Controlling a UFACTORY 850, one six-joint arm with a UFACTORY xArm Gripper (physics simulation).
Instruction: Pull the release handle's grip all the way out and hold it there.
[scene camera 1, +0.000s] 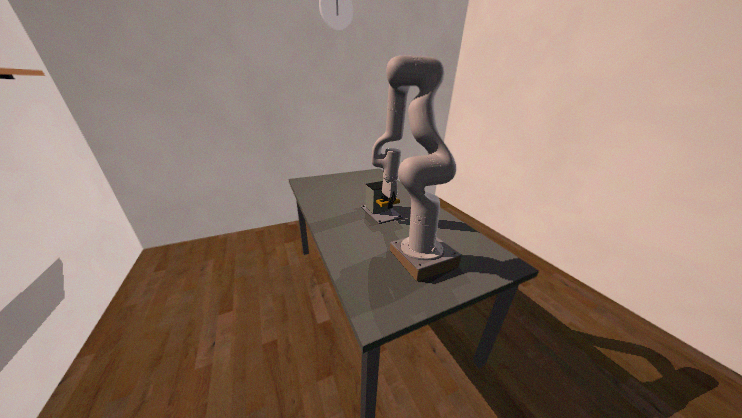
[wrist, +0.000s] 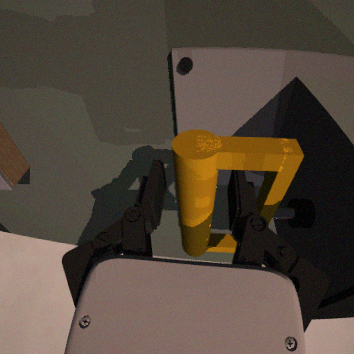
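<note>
The release handle is a yellow D-shaped frame; its thick round grip (wrist: 196, 200) shows in the wrist view. In the scene view the yellow handle (scene camera 1: 383, 203) shows small at the gripper. A short rod (wrist: 285, 213) joins the handle to the dark housing (wrist: 320, 170) (scene camera 1: 370, 198). My gripper (wrist: 196, 173) (scene camera 1: 390, 201) is partly open. Its two dark fingers stand on either side of the grip with a gap on each side; the right finger reaches into the handle's opening. Part of the handle's far bar is hidden behind the right finger.
The housing stands on a light base plate (wrist: 225, 90) (scene camera 1: 380, 219) with dark bolts, on the grey-green table (scene camera 1: 342, 249). The arm's wooden base block (scene camera 1: 436, 267) (wrist: 11, 160) stands nearer the table's front end. The arm's shadow falls across the table.
</note>
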